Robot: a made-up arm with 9 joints. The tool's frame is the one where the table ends. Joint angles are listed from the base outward.
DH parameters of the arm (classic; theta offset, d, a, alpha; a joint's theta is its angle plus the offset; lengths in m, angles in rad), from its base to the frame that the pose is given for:
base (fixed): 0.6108 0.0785 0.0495 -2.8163
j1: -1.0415 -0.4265 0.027 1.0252
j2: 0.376 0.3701 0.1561 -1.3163
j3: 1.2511 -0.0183 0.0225 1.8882
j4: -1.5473 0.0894 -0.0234 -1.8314
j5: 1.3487 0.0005 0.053 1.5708
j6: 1.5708 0.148 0 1.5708
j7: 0 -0.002 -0.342 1.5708
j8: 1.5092 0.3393 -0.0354 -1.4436
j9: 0 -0.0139 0.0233 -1.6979
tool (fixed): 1.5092 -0.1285 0 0
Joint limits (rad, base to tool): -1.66..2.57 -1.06..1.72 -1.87..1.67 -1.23..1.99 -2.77..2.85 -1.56..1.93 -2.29..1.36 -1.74..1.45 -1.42..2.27
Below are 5 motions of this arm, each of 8 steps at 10 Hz.
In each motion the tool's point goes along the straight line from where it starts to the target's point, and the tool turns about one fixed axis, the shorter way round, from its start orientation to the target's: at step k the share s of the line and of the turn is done. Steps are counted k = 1, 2, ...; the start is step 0. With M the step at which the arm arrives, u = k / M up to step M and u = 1 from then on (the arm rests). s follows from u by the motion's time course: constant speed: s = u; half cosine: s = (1 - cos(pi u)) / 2; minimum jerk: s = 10 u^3 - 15 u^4 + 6 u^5.
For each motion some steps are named. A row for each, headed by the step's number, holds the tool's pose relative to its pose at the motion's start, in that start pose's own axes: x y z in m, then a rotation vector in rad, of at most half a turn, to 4 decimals.
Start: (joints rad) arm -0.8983 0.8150 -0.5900 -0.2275 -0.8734 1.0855 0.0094 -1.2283 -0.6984
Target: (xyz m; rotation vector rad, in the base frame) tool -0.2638 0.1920 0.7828 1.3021 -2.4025 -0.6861
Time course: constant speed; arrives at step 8
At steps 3, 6, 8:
3: -0.2058 0.0576 0.1937 0.1215 0.2282 0.2438
6: -0.4116 0.1152 0.3873 0.2429 0.4564 0.4875
8: -0.5488 0.1536 0.5164 0.3239 0.6085 0.6500

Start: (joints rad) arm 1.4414 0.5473 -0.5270 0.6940 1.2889 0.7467 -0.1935 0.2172 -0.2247
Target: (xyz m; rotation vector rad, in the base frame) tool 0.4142 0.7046 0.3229 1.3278 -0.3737 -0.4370
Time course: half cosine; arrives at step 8
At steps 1, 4, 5, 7, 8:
1: 0.0060 0.0143 -0.0008 0.0153 -0.0046 0.0414
4: 0.0788 0.1873 -0.0101 0.2012 -0.0605 0.5441
5: 0.1090 0.2589 -0.0140 0.2782 -0.0837 0.7523
7: 0.1517 0.3603 -0.0195 0.3872 -0.1164 1.0468
8: 0.1577 0.3745 -0.0203 0.4025 -0.1210 1.0882

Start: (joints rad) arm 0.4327 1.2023 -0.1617 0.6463 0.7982 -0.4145 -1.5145 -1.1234 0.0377
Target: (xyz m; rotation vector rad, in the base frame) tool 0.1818 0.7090 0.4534 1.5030 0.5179 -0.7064
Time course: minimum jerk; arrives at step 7
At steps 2, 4, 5, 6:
2: 0.0077 -0.0036 -0.0172 0.0202 -0.0089 0.0639
4: 0.0338 -0.0158 -0.0749 0.0882 -0.0387 0.2793
5: 0.0457 -0.0214 -0.1014 0.1194 -0.0523 0.3779
6: 0.0522 -0.0244 -0.1158 0.1364 -0.0598 0.4316

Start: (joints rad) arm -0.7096 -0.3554 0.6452 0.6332 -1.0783 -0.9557 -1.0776 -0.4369 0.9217
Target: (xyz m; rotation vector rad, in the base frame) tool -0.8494 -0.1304 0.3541 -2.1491 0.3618 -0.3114
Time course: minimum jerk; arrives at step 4
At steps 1, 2, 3, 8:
1: 0.0158 0.0113 -0.0238 -0.0648 0.0113 -0.0903
2: 0.0762 0.0547 -0.1150 -0.3130 0.0543 -0.4364
3: 0.1365 0.0980 -0.2062 -0.5611 0.0974 -0.7824
8: 0.1523 0.1093 -0.2300 -0.6259 0.1087 -0.8728

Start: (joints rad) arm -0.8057 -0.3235 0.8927 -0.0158 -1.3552 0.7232 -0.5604 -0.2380 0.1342
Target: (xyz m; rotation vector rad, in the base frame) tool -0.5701 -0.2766 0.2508 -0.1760 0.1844 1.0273
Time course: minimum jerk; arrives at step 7
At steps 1, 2, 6, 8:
1: 0.0091 0.0034 0.0010 0.0079 -0.0232 0.0032
2: 0.0569 0.0211 0.0062 0.0492 -0.1443 0.0196
6: 0.3839 0.1425 0.0421 0.3320 -0.9741 0.1325
8: 0.3931 0.1459 0.0431 0.3399 -0.9973 0.1356

